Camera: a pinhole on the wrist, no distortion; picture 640 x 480 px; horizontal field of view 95.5 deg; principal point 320.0 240.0 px. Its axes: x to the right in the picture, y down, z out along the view. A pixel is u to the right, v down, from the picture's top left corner.
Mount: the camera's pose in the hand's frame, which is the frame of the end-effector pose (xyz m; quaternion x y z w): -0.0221 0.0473 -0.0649 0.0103 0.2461 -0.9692 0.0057
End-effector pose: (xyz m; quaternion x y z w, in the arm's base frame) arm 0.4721 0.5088 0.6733 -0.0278 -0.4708 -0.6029 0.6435
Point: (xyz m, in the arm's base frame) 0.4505 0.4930 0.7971
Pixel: 28.2 92.7
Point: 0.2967 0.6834 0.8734
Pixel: 272.4 114.7
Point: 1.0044 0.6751 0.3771
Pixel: behind the camera
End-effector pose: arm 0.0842 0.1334 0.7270 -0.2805 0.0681 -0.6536 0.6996
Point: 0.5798 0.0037 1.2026
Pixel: outside the picture
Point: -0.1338 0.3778 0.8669
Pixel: 523.4 436.6
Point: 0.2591 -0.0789 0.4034
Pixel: behind the camera
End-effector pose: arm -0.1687 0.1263 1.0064 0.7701 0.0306 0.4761 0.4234
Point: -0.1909 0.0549 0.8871
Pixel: 538.8 259.7
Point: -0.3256 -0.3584 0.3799
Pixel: outside the picture
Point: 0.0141 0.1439 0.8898
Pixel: 268.2 318.5
